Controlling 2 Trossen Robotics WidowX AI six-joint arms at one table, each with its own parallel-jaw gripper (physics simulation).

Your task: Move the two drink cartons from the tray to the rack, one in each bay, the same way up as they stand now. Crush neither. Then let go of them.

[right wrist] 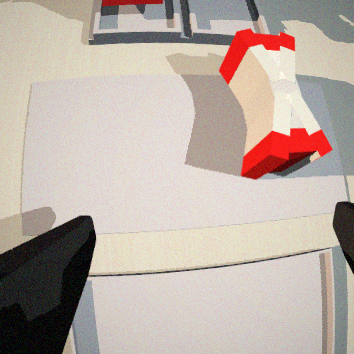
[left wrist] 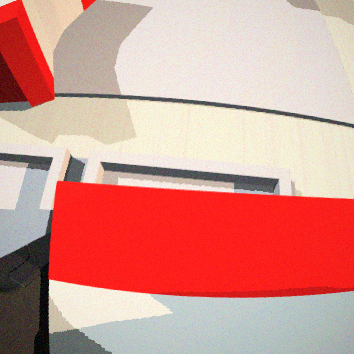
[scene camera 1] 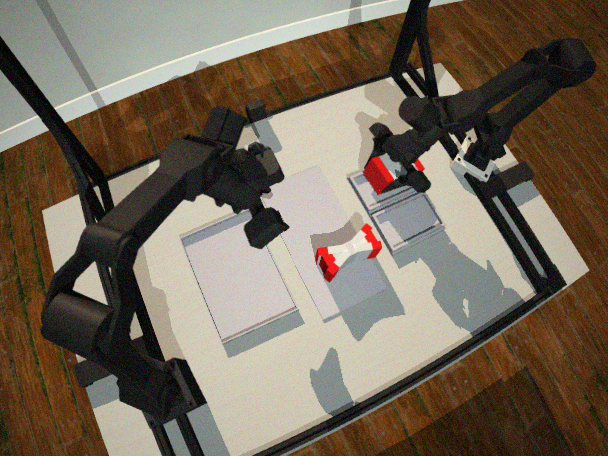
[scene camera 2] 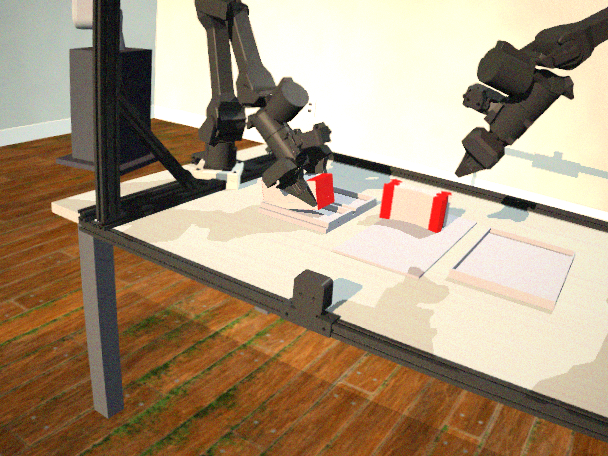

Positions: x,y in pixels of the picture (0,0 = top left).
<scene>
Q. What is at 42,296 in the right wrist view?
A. My right gripper.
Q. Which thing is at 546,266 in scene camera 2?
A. A grey tray.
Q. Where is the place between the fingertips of my right gripper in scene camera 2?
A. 466,165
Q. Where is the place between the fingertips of my left gripper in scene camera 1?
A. At 373,180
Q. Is my right gripper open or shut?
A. Open.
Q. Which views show my right gripper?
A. The right wrist view, scene camera 1 and scene camera 2 only.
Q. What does my right gripper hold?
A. Nothing.
</scene>
